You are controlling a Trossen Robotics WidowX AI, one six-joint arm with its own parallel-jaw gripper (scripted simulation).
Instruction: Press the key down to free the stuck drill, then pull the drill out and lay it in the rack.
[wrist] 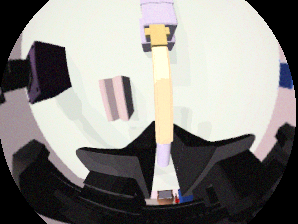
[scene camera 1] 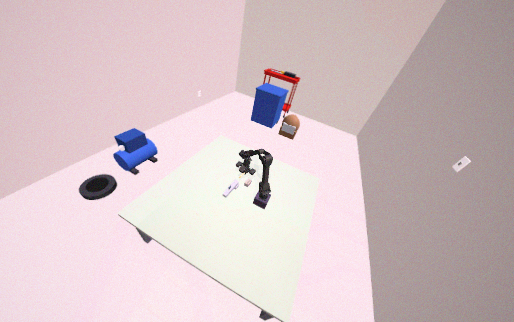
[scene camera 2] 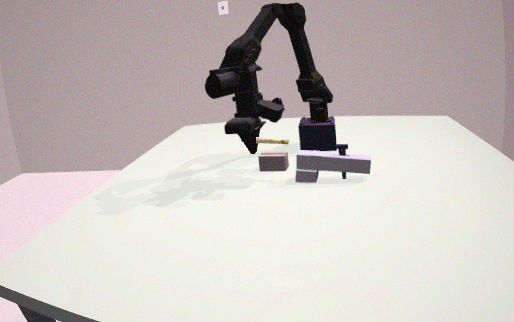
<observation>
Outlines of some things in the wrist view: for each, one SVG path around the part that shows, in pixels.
My gripper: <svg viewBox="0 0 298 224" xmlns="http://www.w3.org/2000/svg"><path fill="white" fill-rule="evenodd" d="M294 125L289 125L290 123L281 124L275 133L277 144L274 143L265 160L259 161L258 157L250 152L255 135L246 133L231 139L206 141L173 123L170 157L176 171L177 183L180 185L181 197L194 196L192 201L181 204L145 205L144 198L152 198L156 168L156 121L146 127L141 135L130 141L125 148L77 149L77 159L89 171L89 175L82 181L84 188L71 183L63 172L59 172L48 159L51 152L48 152L44 143L36 141L35 137L13 153L11 175L17 188L37 214L51 217L52 220L64 221L65 224L247 224L263 208L281 181L293 148Z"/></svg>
A drill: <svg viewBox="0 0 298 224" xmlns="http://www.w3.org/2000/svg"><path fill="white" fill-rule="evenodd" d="M150 24L150 28L145 28L145 36L150 37L150 47L152 47L154 99L156 99L156 131L154 131L154 136L156 136L158 167L165 168L169 165L170 141L173 141L174 133L172 69L170 69L170 57L168 55L168 47L166 47L170 32L169 27L165 28L165 24L161 24L161 26Z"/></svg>
</observation>
